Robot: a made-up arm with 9 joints.
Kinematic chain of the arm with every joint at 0, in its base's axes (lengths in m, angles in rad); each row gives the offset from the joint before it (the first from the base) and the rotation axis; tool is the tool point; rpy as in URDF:
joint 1: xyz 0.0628 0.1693 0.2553 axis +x
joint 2: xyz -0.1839 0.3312 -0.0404 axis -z
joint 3: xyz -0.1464 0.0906 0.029 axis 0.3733 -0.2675 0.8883
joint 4: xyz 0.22 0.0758 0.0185 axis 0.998 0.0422 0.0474
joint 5: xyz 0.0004 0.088 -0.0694 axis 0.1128 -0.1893 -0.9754
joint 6: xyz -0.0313 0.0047 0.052 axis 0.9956 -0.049 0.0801
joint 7: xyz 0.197 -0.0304 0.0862 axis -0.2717 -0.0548 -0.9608
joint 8: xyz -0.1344 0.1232 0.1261 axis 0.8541 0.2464 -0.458
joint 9: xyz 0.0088 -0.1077 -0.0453 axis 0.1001 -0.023 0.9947
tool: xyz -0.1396 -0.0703 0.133 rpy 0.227 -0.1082 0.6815
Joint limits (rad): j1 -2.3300..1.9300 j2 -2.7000..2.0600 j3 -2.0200..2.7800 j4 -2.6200..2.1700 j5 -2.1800..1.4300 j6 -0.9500..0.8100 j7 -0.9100..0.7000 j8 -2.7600..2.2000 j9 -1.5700..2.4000
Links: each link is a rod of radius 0.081 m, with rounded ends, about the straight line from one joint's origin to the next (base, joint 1, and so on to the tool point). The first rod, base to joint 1, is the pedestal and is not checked.
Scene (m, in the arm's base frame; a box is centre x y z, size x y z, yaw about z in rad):
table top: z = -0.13
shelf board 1: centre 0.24 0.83 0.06 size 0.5 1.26 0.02 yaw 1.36
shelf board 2: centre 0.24 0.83 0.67 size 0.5 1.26 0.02 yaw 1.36
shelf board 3: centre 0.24 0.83 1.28 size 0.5 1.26 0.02 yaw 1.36
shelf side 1: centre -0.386 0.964 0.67 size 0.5 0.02 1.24 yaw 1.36
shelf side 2: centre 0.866 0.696 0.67 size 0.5 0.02 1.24 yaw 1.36
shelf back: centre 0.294 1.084 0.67 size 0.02 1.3 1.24 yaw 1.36
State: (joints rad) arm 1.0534 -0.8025 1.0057 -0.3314 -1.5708 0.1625 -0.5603 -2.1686 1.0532
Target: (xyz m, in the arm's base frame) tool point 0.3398 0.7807 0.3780
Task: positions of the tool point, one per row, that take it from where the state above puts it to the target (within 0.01 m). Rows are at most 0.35 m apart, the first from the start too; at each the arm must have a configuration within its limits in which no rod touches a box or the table.
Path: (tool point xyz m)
1: -0.4673 -0.2042 0.6237
2: -0.2704 -0.2422 0.5276
3: -0.0167 -0.2004 0.5116
4: 0.2218 -0.0459 0.5398
5: 0.3814 0.2096 0.5547
6: 0.4229 0.5112 0.5069
7: 0.3398 0.7807 0.3780

